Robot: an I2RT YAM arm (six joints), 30 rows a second.
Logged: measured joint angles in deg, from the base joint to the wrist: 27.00, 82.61, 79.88, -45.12, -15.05, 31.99; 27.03, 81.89, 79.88, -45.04, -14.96, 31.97; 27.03, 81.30, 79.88, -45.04, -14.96, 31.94; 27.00, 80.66, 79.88, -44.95, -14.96, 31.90; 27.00, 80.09, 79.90, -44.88, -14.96, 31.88; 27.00, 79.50, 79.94, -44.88, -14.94, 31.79; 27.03, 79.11, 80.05, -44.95, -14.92, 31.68; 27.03, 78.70, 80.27, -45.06, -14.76, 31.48; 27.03, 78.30, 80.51, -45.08, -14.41, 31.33; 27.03, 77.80, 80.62, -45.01, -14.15, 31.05
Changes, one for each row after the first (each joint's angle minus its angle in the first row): 0.03, -0.72, 0.00, 0.08, 0.09, -0.02; 0.03, -1.31, 0.00, 0.08, 0.09, -0.05; 0.00, -1.95, 0.00, 0.17, 0.09, -0.09; 0.00, -2.52, 0.02, 0.24, 0.09, -0.11; 0.00, -3.11, 0.06, 0.24, 0.11, -0.20; 0.03, -3.50, 0.17, 0.17, 0.13, -0.31; 0.03, -3.91, 0.39, 0.06, 0.29, -0.51; 0.03, -4.31, 0.63, 0.04, 0.64, -0.66; 0.03, -4.81, 0.74, 0.11, 0.90, -0.94
